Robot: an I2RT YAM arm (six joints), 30 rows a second.
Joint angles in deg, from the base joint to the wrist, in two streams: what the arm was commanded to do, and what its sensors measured. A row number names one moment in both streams.
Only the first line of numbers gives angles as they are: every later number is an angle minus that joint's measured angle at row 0.
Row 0, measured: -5.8, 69.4, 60.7, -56.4, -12.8, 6.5
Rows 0 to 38, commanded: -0.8, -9.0, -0.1, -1.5, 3.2, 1.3; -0.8, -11.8, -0.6, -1.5, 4.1, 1.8; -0.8, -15.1, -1.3, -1.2, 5.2, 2.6; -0.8, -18.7, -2.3, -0.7, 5.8, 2.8; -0.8, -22.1, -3.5, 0.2, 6.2, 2.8; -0.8, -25.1, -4.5, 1.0, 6.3, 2.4; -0.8, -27.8, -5.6, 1.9, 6.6, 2.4; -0.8, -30.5, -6.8, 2.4, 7.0, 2.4; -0.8, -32.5, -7.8, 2.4, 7.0, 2.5; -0.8, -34.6, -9.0, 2.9, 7.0, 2.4; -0.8, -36.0, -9.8, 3.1, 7.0, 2.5; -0.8, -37.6, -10.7, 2.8, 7.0, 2.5; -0.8, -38.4, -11.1, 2.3, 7.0, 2.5; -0.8, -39.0, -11.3, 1.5, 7.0, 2.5; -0.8, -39.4, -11.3, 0.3, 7.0, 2.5; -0.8, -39.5, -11.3, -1.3, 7.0, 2.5; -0.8, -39.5, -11.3, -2.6, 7.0, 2.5; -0.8, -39.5, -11.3, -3.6, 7.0, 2.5; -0.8, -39.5, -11.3, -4.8, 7.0, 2.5; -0.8, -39.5, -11.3, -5.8, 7.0, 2.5; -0.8, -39.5, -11.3, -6.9, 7.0, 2.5; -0.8, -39.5, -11.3, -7.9, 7.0, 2.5; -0.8, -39.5, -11.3, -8.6, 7.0, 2.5; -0.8, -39.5, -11.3, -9.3, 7.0, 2.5; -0.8, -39.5, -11.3, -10.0, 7.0, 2.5; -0.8, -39.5, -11.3, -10.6, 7.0, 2.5; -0.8, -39.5, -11.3, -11.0, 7.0, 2.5; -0.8, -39.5, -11.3, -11.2, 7.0, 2.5; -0.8, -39.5, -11.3, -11.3, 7.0, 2.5; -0.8, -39.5, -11.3, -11.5, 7.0, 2.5; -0.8, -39.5, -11.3, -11.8, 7.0, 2.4; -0.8, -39.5, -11.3, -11.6, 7.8, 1.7; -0.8, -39.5, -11.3, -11.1, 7.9, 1.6; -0.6, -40.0, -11.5, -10.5, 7.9, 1.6; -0.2, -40.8, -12.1, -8.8, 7.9, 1.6; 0.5, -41.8, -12.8, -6.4, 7.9, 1.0; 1.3, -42.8, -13.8, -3.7, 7.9, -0.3; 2.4, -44.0, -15.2, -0.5, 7.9, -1.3; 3.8, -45.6, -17.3, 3.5, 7.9, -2.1
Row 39, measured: 0.9, -42.2, -13.7, -1.2, 7.3, 1.1
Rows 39 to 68, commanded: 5.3, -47.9, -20.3, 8.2, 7.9, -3.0; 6.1, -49.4, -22.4, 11.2, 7.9, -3.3; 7.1, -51.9, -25.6, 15.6, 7.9, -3.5; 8.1, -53.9, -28.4, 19.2, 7.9, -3.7; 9.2, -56.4, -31.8, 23.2, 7.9, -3.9; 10.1, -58.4, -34.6, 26.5, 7.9, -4.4; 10.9, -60.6, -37.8, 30.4, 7.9, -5.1; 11.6, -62.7, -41.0, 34.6, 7.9, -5.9; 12.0, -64.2, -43.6, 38.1, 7.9, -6.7; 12.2, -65.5, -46.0, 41.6, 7.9, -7.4; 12.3, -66.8, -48.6, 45.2, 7.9, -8.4; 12.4, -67.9, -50.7, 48.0, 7.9, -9.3; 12.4, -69.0, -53.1, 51.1, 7.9, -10.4; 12.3, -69.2, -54.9, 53.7, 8.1, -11.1; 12.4, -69.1, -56.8, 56.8, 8.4, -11.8; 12.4, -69.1, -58.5, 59.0, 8.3, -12.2; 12.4, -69.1, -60.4, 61.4, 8.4, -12.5; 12.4, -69.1, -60.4, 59.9, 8.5, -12.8; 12.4, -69.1, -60.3, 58.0, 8.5, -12.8; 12.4, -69.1, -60.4, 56.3, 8.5, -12.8; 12.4, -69.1, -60.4, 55.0, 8.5, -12.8; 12.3, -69.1, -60.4, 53.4, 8.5, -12.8; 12.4, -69.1, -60.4, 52.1, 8.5, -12.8; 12.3, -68.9, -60.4, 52.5, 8.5, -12.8; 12.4, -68.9, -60.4, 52.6, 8.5, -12.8; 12.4, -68.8, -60.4, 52.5, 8.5, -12.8; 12.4, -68.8, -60.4, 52.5, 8.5, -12.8; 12.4, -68.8, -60.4, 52.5, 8.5, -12.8; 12.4, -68.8, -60.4, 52.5, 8.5, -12.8; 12.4, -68.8, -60.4, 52.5, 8.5, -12.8
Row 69, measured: 11.9, -68.7, -60.3, 52.8, 8.0, -11.8
